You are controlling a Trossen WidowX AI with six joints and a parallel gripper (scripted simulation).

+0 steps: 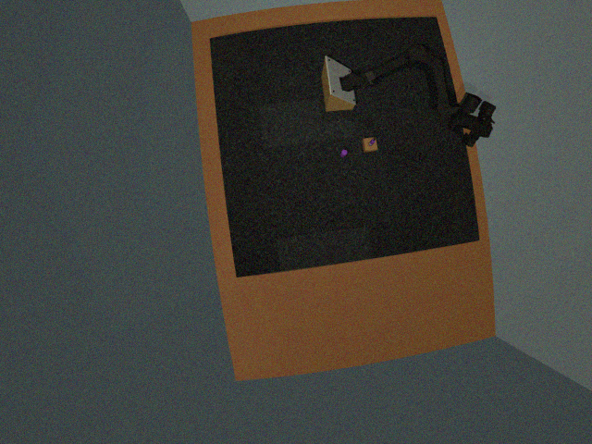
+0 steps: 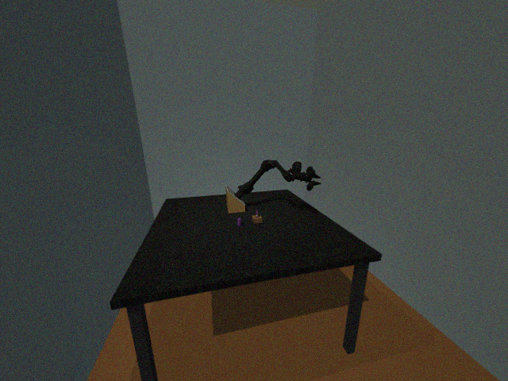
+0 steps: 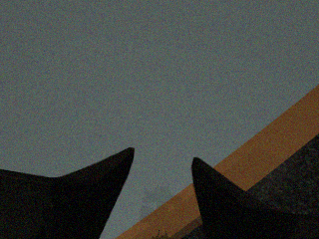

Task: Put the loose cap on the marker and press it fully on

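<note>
The purple cap lies 7 cm behind my gripper tip, 61 cm to the right of it and 27 cm below it. From my gripper tip the other things lie so: holder block: 9 cm behind, 47 cm to the right, 27 cm below.
</note>
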